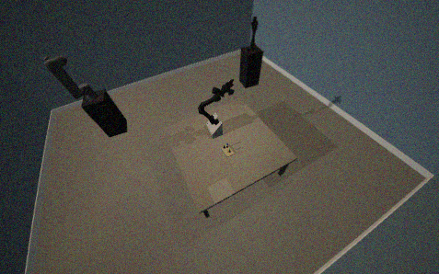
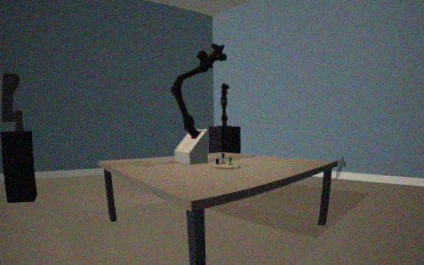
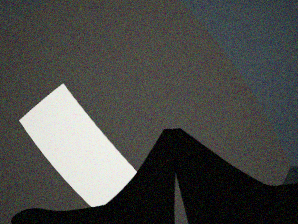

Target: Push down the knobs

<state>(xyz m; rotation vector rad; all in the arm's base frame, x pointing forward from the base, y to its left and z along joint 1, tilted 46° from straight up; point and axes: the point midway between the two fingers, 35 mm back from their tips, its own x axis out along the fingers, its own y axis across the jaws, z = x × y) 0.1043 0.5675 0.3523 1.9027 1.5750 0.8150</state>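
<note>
Right now my gripper tip is 800 mm above the blue knob, 150 mm short of it and 130 mm to the left of it.
</note>
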